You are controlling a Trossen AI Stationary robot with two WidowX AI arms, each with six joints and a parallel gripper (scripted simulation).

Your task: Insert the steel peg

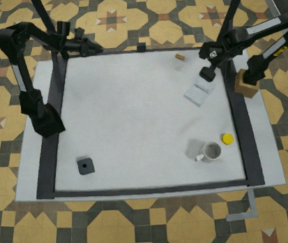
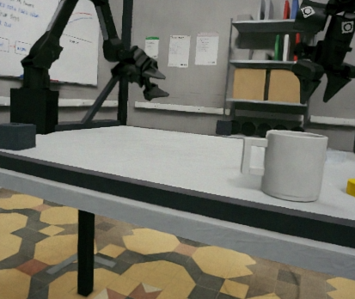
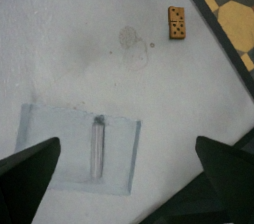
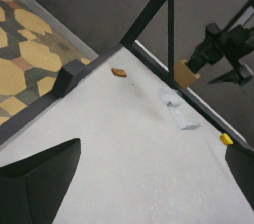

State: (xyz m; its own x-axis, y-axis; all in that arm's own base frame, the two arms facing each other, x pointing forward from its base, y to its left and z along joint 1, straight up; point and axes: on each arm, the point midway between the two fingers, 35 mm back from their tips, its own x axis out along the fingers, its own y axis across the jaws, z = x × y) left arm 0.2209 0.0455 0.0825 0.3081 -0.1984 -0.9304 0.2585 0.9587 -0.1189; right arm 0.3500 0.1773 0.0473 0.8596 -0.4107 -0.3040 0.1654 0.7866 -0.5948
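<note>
Right now the steel peg is 2 cm ahead of my left hand and 16 cm below it. From my left hand the other things lie so: yellow disc 31 cm ahead, 3 cm to the left, 16 cm below; then white mug 35 cm ahead, 9 cm to the right, 13 cm below; then plate 4 cm ahead, 2 cm to the right, 16 cm below.
</note>
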